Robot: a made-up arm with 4 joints. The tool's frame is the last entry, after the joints. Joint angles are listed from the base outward. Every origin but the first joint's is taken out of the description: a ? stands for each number. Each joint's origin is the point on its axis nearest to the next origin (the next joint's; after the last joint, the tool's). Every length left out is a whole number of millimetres.
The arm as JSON. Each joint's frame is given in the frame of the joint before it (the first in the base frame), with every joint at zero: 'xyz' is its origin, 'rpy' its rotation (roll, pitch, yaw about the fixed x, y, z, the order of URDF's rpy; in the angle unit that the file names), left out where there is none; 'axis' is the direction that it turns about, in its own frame. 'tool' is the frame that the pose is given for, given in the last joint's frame.
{
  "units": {
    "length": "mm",
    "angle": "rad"
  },
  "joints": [
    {
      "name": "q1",
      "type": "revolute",
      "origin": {
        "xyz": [
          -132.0,
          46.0,
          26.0
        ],
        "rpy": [
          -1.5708,
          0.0,
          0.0
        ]
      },
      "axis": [
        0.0,
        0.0,
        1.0
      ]
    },
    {
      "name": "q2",
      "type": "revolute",
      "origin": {
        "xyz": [
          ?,
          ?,
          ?
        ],
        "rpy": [
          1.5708,
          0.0,
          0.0
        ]
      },
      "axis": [
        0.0,
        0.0,
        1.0
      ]
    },
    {
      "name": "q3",
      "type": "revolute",
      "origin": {
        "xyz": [
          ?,
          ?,
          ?
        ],
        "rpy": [
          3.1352,
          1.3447,
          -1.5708
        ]
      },
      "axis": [
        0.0,
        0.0,
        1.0
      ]
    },
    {
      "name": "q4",
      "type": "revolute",
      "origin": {
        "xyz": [
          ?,
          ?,
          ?
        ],
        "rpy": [
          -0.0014,
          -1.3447,
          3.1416
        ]
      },
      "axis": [
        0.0,
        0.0,
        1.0
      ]
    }
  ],
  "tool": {
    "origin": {
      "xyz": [
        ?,
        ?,
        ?
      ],
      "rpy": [
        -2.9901,
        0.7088,
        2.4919
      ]
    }
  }
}
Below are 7 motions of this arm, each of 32 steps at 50 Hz.
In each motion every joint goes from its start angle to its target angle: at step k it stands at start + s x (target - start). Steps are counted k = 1, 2, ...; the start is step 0. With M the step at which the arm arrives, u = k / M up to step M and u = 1 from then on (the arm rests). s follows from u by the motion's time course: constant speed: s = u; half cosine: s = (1 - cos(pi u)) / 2; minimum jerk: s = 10 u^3 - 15 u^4 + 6 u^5.
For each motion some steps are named. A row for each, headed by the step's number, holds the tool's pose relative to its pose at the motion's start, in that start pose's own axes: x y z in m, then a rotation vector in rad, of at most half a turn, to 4 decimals.
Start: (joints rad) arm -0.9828 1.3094 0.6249 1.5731
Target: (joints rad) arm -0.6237 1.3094 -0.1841 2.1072
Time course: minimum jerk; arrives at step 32
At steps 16, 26, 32:
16: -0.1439 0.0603 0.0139 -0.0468 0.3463 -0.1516
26: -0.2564 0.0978 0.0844 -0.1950 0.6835 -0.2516
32: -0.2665 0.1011 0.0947 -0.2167 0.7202 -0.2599

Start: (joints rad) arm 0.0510 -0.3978 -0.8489 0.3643
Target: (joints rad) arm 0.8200 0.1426 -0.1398 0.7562
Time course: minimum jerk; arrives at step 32
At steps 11, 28, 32:
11: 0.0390 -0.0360 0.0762 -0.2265 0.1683 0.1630
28: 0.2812 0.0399 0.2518 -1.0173 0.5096 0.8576
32: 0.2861 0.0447 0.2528 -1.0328 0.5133 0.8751

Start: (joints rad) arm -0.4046 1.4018 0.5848 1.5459
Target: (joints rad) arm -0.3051 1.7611 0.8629 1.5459
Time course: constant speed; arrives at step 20
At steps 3, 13, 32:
3: 0.0176 0.0081 0.0002 0.0189 -0.0377 0.0474
13: 0.0730 0.0422 0.0062 0.0909 -0.1681 0.1919
32: 0.1076 0.0713 0.0157 0.1492 -0.2630 0.2797

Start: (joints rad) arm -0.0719 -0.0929 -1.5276 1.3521
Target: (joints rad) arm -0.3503 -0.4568 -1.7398 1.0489
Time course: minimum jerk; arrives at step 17
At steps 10, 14, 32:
10: 0.0216 0.1091 -0.0514 0.4313 -0.0890 -0.0577
14: 0.0417 0.1601 -0.0614 0.6152 -0.1560 -0.0801
32: 0.0451 0.1672 -0.0621 0.6403 -0.1667 -0.0831

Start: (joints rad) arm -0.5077 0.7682 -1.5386 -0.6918
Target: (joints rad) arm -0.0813 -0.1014 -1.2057 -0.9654
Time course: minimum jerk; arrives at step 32
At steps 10, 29, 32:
10: 0.0101 -0.0100 0.0919 -0.1490 0.1148 0.0565
29: 0.1582 0.1370 0.4341 -0.7478 0.7799 0.2027
32: 0.1601 0.1393 0.4360 -0.7525 0.7865 0.2032

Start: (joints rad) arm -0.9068 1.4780 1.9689 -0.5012
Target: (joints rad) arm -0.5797 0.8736 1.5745 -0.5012
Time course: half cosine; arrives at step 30
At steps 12, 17, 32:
12: 0.0166 0.0143 -0.0821 0.2314 0.0416 0.0334
17: 0.0168 0.0393 -0.1341 0.3948 0.0855 0.0366
32: -0.0023 0.0929 -0.1905 0.6219 0.1729 0.0052

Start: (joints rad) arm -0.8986 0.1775 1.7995 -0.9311
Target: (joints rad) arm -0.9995 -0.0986 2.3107 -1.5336
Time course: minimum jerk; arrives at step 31
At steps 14, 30, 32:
14: -0.0163 0.0311 0.0053 0.2598 0.1919 0.0592
30: -0.0277 0.0775 0.0153 0.7054 0.4166 0.1380
32: -0.0278 0.0775 0.0153 0.7057 0.4167 0.1380

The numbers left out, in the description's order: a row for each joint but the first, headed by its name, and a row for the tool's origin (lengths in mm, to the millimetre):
q2: 30.0 -47.0 0.0
q3: 32.0 -133.0 0.0
q4: 266.0 175.0 0.0
tool: -82.0 -98.0 0.0

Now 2 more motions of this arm.
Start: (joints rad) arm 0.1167 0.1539 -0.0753 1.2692
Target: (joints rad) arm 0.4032 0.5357 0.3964 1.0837
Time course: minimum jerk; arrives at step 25
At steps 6, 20, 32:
6: 0.0212 -0.0057 0.0058 -0.0181 -0.0228 0.0762
20: 0.2084 0.0316 0.0821 -0.1753 -0.2093 0.7726
32: 0.2190 0.0398 0.0882 -0.1854 -0.2207 0.8201

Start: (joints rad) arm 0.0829 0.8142 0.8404 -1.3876
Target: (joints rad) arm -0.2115 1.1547 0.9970 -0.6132
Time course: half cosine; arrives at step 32
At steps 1, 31, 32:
1: 0.0000 -0.0001 0.0004 -0.0018 0.0000 -0.0008
31: -0.0092 0.0113 0.1669 -0.7975 -0.0996 -0.3098
32: -0.0092 0.0115 0.1673 -0.7995 -0.1001 -0.3105

